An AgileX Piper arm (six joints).
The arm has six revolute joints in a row. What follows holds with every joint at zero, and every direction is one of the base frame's.
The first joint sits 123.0 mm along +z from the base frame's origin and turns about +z.
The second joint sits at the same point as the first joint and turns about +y.
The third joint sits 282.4 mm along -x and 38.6 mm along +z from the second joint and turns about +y.
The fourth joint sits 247.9 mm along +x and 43.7 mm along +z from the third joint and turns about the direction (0.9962, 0, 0.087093).
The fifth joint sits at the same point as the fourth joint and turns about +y.
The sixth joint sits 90.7 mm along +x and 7.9 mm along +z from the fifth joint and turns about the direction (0.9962, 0, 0.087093).
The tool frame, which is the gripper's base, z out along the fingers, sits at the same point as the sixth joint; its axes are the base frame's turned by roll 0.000, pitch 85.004 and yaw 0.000 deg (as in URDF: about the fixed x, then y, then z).
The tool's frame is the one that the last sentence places.
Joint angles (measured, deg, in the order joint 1, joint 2, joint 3, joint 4, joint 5, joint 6), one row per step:
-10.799 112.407 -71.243 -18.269 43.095 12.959
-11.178 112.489 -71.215 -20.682 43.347 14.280
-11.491 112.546 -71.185 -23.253 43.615 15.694
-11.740 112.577 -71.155 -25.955 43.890 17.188
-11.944 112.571 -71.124 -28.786 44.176 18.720
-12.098 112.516 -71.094 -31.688 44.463 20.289
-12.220 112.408 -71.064 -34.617 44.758 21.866
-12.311 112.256 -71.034 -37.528 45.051 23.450
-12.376 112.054 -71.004 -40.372 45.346 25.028
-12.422 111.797 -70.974 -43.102 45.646 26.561
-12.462 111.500 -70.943 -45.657 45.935 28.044
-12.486 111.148 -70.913 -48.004 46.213 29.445
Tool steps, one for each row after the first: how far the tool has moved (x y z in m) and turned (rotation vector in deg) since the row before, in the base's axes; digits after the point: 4 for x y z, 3 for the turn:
-0.0010 -0.0050 0.0000 -1.683 0.374 -0.278
-0.0009 -0.0047 0.0003 -1.808 0.333 -0.206
-0.0008 -0.0044 0.0006 -1.916 0.272 -0.134
-0.0007 -0.0042 0.0010 -2.031 0.211 -0.043
-0.0005 -0.0039 0.0015 -2.103 0.111 0.025
-0.0004 -0.0037 0.0020 -2.145 0.015 0.073
-0.0003 -0.0035 0.0024 -2.147 -0.090 0.100
-0.0002 -0.0032 0.0028 -2.113 -0.199 0.103
-0.0002 -0.0029 0.0032 -2.048 -0.298 0.103
-0.0002 -0.0026 0.0035 -1.927 -0.397 0.066
-0.0002 -0.0022 0.0038 -1.787 -0.493 0.045

